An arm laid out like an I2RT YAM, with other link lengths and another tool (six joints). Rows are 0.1 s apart.
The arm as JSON. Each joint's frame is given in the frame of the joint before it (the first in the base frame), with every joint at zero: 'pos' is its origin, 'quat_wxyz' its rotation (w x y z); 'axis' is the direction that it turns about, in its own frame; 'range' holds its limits. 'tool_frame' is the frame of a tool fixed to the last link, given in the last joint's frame.
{
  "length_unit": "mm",
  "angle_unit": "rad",
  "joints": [
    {
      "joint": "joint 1",
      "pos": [
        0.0,
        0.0,
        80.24
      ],
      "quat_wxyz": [
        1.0,
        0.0,
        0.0,
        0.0
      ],
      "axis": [
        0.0,
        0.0,
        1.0
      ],
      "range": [
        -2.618,
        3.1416
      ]
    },
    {
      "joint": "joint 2",
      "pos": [
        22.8,
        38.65,
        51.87
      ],
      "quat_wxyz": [
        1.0,
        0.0,
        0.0,
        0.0
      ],
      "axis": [
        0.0,
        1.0,
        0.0
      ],
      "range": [
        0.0,
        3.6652
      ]
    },
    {
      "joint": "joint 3",
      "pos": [
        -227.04,
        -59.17,
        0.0
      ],
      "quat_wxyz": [
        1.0,
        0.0,
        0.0,
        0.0
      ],
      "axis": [
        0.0,
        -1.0,
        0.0
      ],
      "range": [
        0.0,
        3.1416
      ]
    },
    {
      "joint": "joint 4",
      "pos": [
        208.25,
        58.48,
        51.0
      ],
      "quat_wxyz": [
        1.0,
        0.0,
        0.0,
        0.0
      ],
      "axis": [
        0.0,
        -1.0,
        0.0
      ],
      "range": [
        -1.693,
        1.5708
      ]
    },
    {
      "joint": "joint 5",
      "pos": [
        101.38,
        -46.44,
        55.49
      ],
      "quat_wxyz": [
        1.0,
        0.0,
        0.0,
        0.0
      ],
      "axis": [
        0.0,
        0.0,
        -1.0
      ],
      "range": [
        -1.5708,
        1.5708
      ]
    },
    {
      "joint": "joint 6",
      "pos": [
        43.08,
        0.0,
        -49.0
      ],
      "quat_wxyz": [
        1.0,
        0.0,
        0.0,
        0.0
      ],
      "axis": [
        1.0,
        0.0,
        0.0
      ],
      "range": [
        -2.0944,
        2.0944
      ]
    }
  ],
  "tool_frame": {
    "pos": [
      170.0,
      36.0,
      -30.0
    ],
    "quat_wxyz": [
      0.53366,
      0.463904,
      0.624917,
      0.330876
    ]
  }
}
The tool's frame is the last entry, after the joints.
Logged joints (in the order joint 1, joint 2, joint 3, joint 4, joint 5, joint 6), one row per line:
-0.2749, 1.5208, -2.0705, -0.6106, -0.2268, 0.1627
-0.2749, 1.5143, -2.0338, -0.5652, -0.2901, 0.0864
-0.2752, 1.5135, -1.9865, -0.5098, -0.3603, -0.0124
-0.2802, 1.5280, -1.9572, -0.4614, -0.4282, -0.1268
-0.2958, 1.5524, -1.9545, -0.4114, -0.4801, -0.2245
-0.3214, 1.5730, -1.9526, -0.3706, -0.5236, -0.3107
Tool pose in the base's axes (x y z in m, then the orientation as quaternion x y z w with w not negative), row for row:
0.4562, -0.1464, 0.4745, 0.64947, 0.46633, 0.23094, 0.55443
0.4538, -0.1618, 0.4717, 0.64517, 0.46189, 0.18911, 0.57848
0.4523, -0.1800, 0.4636, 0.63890, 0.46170, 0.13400, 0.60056
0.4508, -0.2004, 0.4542, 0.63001, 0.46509, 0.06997, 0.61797
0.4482, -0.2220, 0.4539, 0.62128, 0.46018, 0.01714, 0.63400
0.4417, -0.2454, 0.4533, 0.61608, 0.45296, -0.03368, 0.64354
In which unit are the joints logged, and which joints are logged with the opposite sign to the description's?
The joints are logged in radians. Opposite sign: joint 3, joint 5.
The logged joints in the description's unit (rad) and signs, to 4 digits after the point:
-0.2749, 1.5208, 2.0705, -0.6106, 0.2268, 0.1627
-0.2749, 1.5143, 2.0338, -0.5652, 0.2901, 0.0864
-0.2752, 1.5135, 1.9865, -0.5098, 0.3603, -0.0124
-0.2802, 1.5280, 1.9572, -0.4614, 0.4282, -0.1268
-0.2958, 1.5524, 1.9545, -0.4114, 0.4801, -0.2245
-0.3214, 1.5730, 1.9526, -0.3706, 0.5236, -0.3107

